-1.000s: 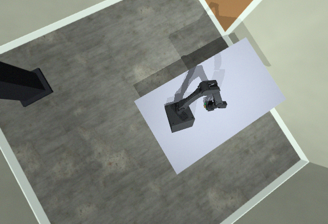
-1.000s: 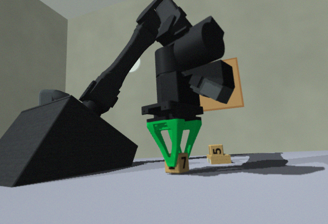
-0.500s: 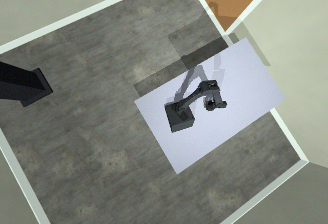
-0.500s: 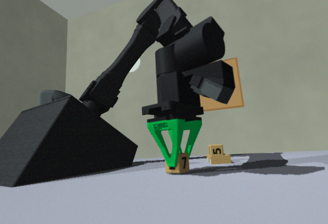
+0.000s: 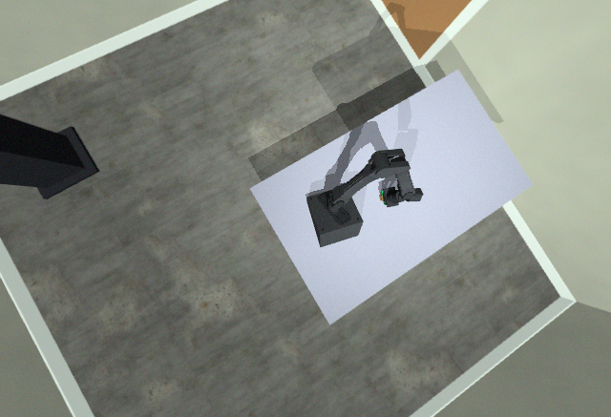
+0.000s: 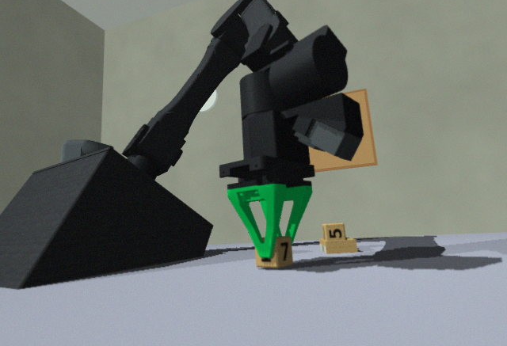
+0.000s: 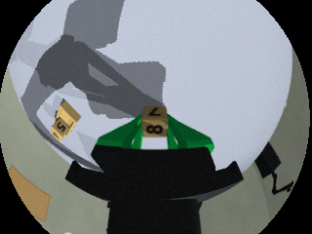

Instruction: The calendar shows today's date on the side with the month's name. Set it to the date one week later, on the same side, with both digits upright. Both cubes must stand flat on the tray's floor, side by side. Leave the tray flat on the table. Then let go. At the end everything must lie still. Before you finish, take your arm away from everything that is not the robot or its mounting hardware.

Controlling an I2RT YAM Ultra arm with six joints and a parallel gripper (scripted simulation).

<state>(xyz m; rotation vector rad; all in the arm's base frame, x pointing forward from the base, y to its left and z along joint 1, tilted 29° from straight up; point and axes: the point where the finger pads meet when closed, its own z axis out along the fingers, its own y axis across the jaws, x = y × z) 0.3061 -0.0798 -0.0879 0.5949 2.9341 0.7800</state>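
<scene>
My hand is right at the wooden cube. From my hand the other things lie so: wooden tray: 16 cm to the left, 5 cm ahead, 1 cm below.
</scene>
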